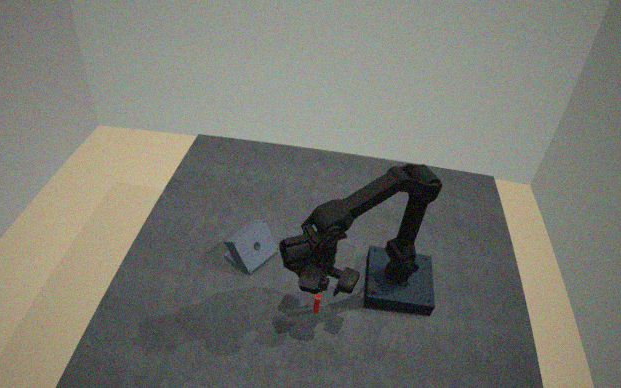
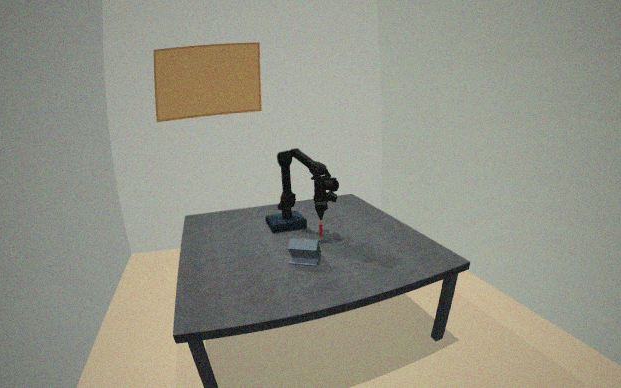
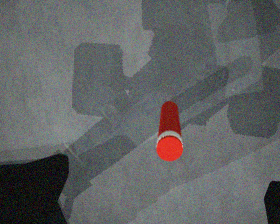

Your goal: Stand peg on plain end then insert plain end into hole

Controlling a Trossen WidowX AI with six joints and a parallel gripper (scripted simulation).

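My gripper tip is now 50 mm above the red peg. The rest, counted from my gripper tip: sloped panel (220 mm ahead, 170 mm to the right, 60 mm below).
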